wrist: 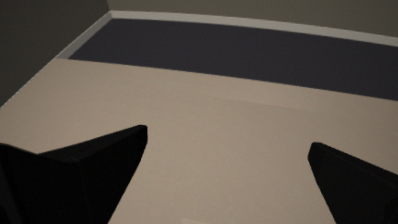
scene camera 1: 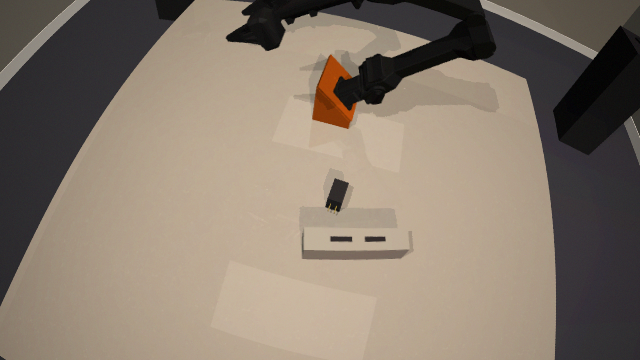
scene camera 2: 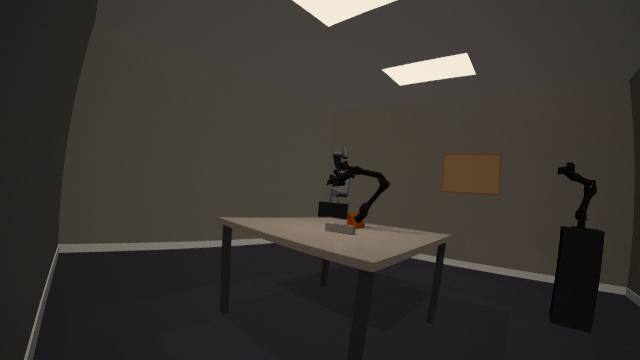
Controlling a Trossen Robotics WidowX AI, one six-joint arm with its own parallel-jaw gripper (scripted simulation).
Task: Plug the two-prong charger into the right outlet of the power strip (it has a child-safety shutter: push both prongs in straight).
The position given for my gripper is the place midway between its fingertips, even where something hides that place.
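My gripper [scene camera 1: 235, 25] is open, and it holds nothing. The wrist view shows the gripper [wrist: 229, 142] too.
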